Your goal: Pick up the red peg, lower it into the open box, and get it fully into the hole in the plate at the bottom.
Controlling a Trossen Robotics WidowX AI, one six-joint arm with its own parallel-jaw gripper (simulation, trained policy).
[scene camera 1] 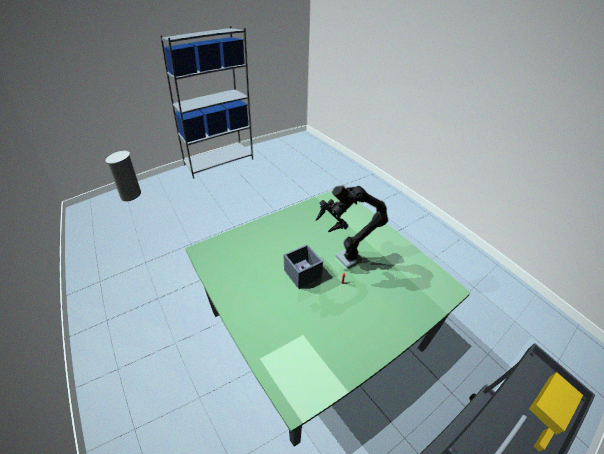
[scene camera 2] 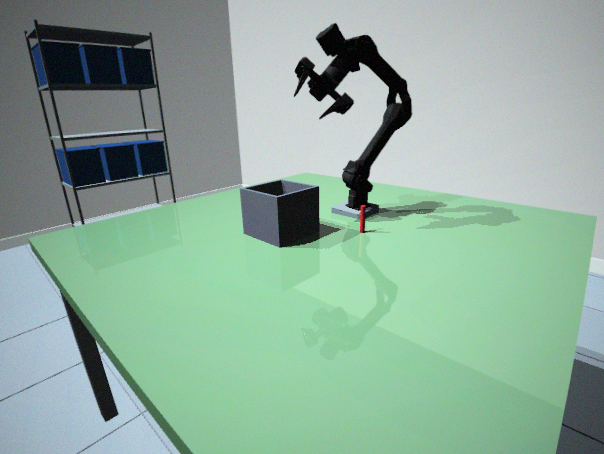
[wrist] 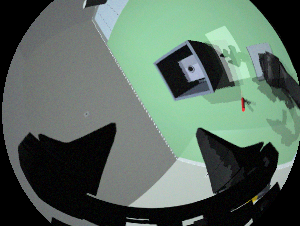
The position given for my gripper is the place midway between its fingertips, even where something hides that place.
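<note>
Scene camera 2: my gripper (scene camera 2: 307, 107), dark box (scene camera 2: 280, 212). Scene camera 1: dark box (scene camera 1: 301, 278). Wrist view: dark box (wrist: 167, 67), my gripper (wrist: 158, 130).
</note>
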